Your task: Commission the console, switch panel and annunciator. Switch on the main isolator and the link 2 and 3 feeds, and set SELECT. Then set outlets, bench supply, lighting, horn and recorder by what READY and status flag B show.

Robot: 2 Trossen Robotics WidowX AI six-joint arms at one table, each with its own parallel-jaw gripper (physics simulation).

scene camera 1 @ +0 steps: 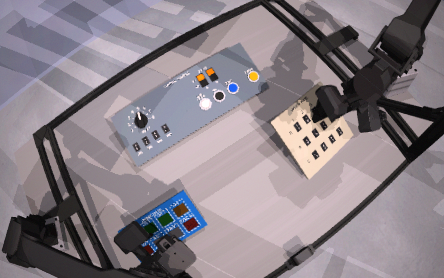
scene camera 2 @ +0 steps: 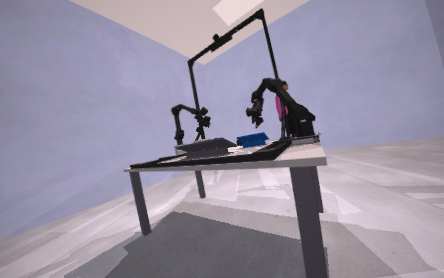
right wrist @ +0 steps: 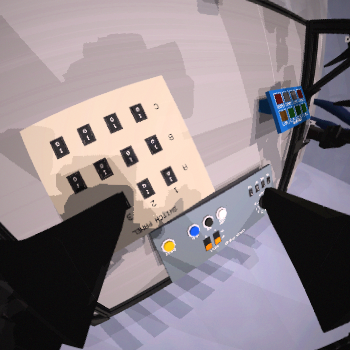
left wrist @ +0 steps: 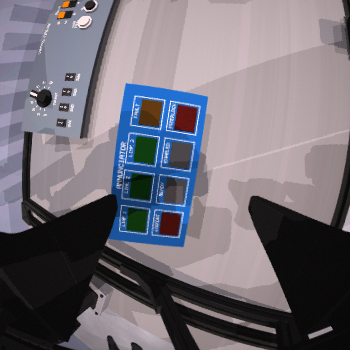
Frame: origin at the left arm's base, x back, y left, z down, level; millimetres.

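Seen in the pictures: left gripper, fingertip midpoint: (scene camera 2: 254, 126) (right wrist: 328, 85) (left wrist: 183, 202); right gripper, fingertip midpoint: (scene camera 1: 324, 118) (scene camera 2: 206, 131) (right wrist: 195, 197); left arm's base, origin of the base link: (scene camera 1: 48, 235) (scene camera 2: 306, 135) (right wrist: 309, 131) (left wrist: 86, 293); right arm's base, origin of the base link: (scene camera 2: 180, 144).
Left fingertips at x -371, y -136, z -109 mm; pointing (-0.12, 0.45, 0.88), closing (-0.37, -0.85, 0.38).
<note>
Pixels of each thing's top centre, then the offset from my left fingertips to it. "*": a spot on its surface instead.
- grey console, surface spot: (left wrist: 55, 60) (scene camera 1: 168, 107) (scene camera 2: 208, 144) * dx -93, dy +361, dz +66 mm
- black SELECT knob, middle of its top: (left wrist: 32, 94) (scene camera 1: 138, 117) dx -15, dy +345, dz +36 mm
- yellow button, middle of its top: (right wrist: 170, 248) (scene camera 1: 253, 74) dx -332, dy +375, dz +70 mm
- blue annunciator, middle of its top: (left wrist: 134, 168) (scene camera 1: 156, 223) (right wrist: 300, 112) (scene camera 2: 251, 134) dx +15, dy +77, dz +55 mm
The grey console (scene camera 1: 175, 107) (scene camera 2: 207, 146) (left wrist: 55, 60) has a black SELECT knob (scene camera 1: 141, 120) (left wrist: 44, 98), a yellow button (scene camera 1: 253, 76) (right wrist: 169, 246) and two status flags with orange in their upper halves. The cream switch panel (scene camera 1: 305, 162) (right wrist: 145, 92) has rows of small black rockers, their positions too small to tell; part of row A is hidden. The blue annunciator (scene camera 1: 202, 222) (scene camera 2: 252, 139) (left wrist: 127, 100) shows dull green, brown, red and grey tiles. My left gripper (scene camera 1: 150, 244) (scene camera 2: 257, 122) (left wrist: 183, 202) is open above the annunciator. My right gripper (scene camera 1: 350, 112) (scene camera 2: 204, 119) (right wrist: 195, 197) is open, above the switch panel's upper right side.
A black frame (scene camera 1: 150, 67) runs around the table (scene camera 1: 240, 200) (scene camera 2: 308, 161), with an overhead gantry (scene camera 2: 240, 28). The console lies between the annunciator and switch panel in the right wrist view. A person in pink (scene camera 2: 281, 107) stands behind the left arm in scene camera 2.
</note>
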